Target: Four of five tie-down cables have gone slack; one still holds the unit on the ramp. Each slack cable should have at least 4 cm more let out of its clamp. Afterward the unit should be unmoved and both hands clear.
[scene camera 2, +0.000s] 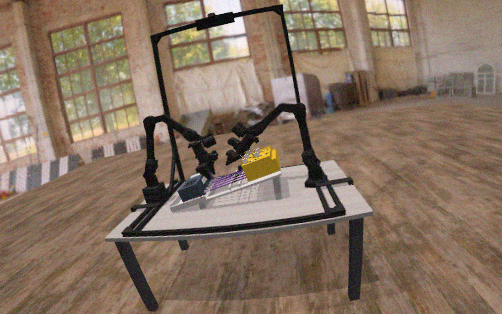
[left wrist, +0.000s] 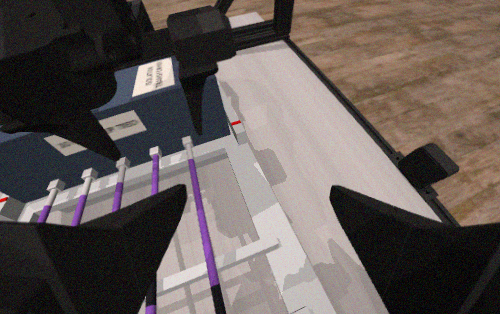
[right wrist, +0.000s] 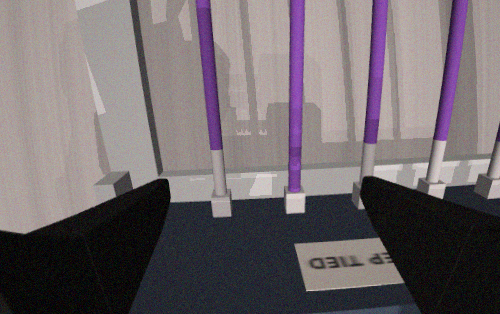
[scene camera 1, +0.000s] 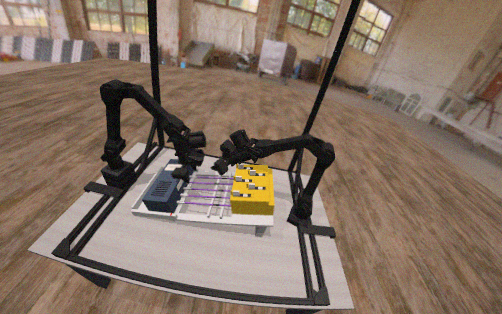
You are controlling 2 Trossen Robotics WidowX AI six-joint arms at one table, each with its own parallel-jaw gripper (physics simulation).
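Observation:
The dark blue unit (scene camera 1: pixel 161 192) (scene camera 2: pixel 191 188) (right wrist: pixel 220 260) sits at the low end of the white ramp (scene camera 1: pixel 250 219). Purple cables (left wrist: pixel 200 215) (right wrist: pixel 296 75) run from its small white fittings to the yellow block (scene camera 1: pixel 252 206) (scene camera 2: pixel 262 171), which has several clamps on top. In the right wrist view, the second cable from the left is purple down to its fitting; its neighbours end in white sleeves. My right gripper (right wrist: pixel 266 187) (left wrist: pixel 159 145) is open above the unit's cable edge; one fingertip overlaps the third fitting. My left gripper (left wrist: pixel 259 191) is open and empty above the cables, near the block.
A red mark (left wrist: pixel 236 122) shows at the ramp's edge beside the unit. White crossbars (left wrist: pixel 225 264) lie under the cables. The black table frame (scene camera 1: pixel 200 290) runs along the front. Both grippers are close together over the ramp, and the right arm partly hides the unit in the left wrist view.

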